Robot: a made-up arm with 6 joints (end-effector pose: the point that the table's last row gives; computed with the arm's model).
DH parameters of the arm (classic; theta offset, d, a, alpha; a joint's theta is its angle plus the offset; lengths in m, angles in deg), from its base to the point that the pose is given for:
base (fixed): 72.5 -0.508 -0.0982 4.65
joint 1: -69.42 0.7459 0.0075 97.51
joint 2: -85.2 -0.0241 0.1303 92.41
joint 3: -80.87 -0.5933 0.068 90
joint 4: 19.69 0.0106 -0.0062 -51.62
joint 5: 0 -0.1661 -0.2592 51.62
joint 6: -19 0 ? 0
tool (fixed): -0.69 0.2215 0 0
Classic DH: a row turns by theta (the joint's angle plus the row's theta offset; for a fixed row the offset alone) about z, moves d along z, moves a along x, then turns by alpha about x.
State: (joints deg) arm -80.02 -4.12 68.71 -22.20 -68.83 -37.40
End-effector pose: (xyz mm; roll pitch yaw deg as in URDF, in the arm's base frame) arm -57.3 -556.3 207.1 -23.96 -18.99 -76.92
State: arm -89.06 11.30 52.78 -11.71 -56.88 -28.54
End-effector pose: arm -167.7 -604.9 366.1 -20.36 -16.53 -71.86
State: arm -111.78 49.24 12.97 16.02 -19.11 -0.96
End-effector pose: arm -355.6 -513.3 886.2 -46.38 2.18 -25.84
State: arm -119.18 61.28 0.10 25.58 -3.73 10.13
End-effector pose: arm -267.6 -380.3 1069.2 -60.70 27.49 -17.92
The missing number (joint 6, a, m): -0.083
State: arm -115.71 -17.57 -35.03 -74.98 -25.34 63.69
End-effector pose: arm -243.8 -294.9 -60.6 16.15 -33.24 -65.11
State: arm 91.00 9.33 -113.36 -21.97 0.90 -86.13
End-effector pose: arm 29.3 596.7 73.5 115.48 0.78 96.34
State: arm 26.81 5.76 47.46 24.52 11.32 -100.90
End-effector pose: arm 673.6 368.5 327.0 -52.68 5.34 43.17
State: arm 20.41 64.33 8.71 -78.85 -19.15 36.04
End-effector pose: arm 259.9 -242.2 451.4 -64.13 -59.42 80.57
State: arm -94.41 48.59 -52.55 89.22 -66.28 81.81
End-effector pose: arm 185.1 -831.9 867.4 -19.09 28.46 155.35
